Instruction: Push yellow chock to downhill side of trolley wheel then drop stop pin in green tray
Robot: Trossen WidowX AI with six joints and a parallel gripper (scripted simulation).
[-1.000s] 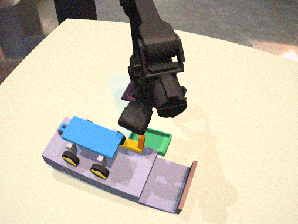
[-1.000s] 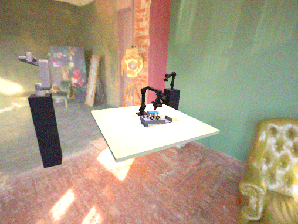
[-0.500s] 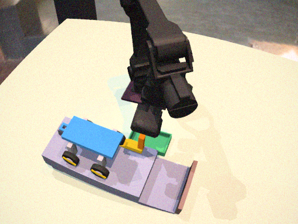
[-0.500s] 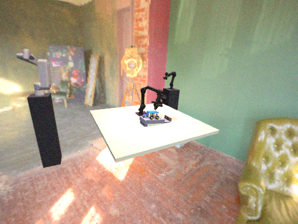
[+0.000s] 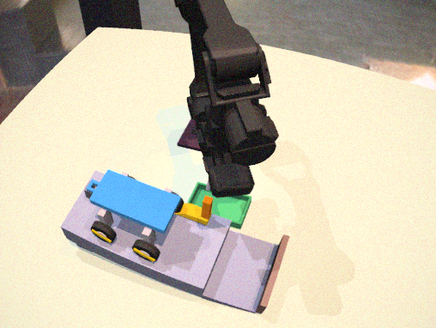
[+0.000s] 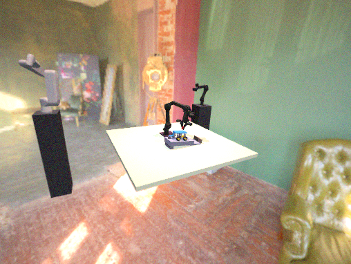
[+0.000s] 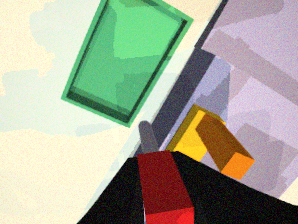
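Right now my gripper tip is 20 mm past the green tray and 140 mm above it. Also, from my gripper tip: red-headed stop pin (right at my gripper tip); yellow chock (50 mm ahead, 10 mm to the right, 50 mm below); trolley (110 mm ahead, 100 mm to the right, 20 mm below).
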